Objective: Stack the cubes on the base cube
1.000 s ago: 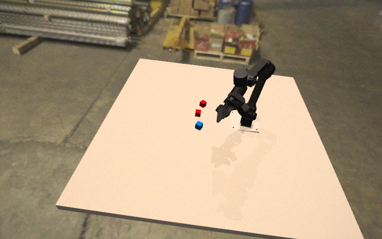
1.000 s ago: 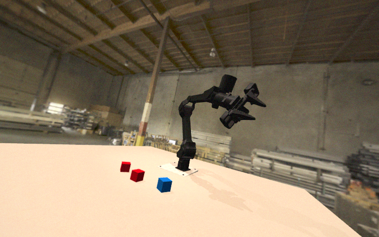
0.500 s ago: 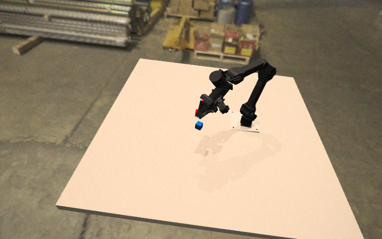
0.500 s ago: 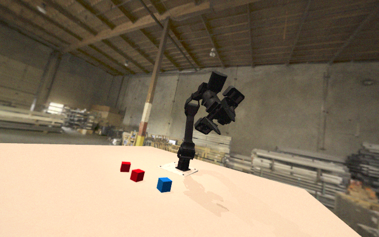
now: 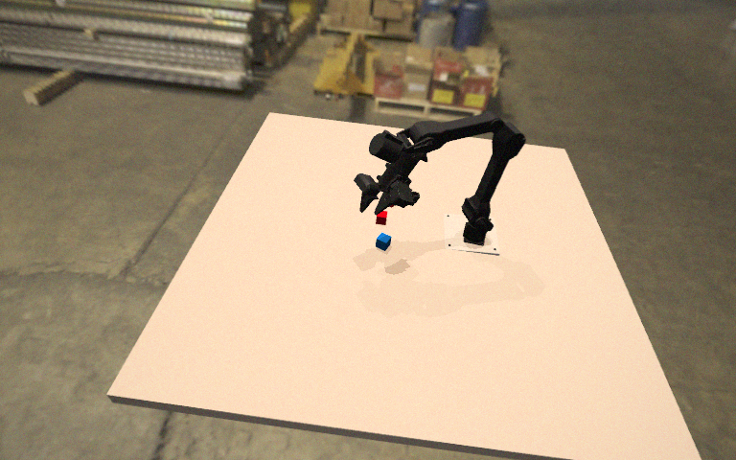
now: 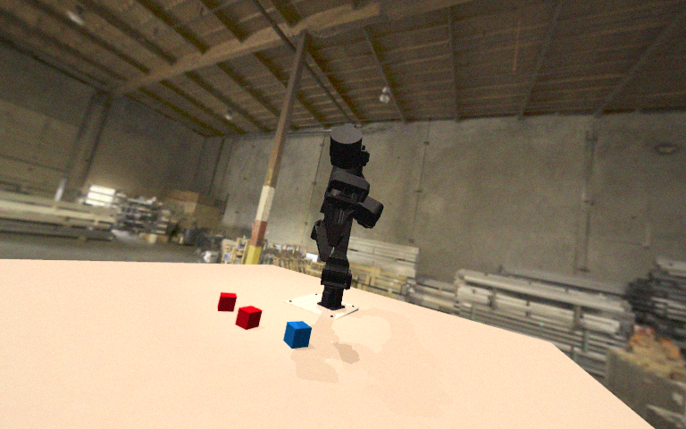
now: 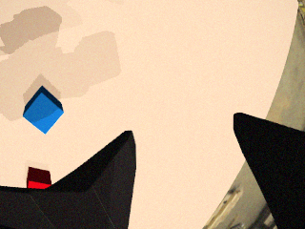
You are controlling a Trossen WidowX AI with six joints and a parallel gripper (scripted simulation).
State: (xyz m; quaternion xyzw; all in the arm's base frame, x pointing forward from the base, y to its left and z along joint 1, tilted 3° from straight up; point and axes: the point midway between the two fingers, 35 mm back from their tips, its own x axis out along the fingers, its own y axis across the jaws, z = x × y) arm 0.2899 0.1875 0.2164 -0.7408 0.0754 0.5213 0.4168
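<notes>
Right now my gripper tip is 4 cm past the blue base cube, 7 cm to the left of it and 16 cm above it.
</notes>
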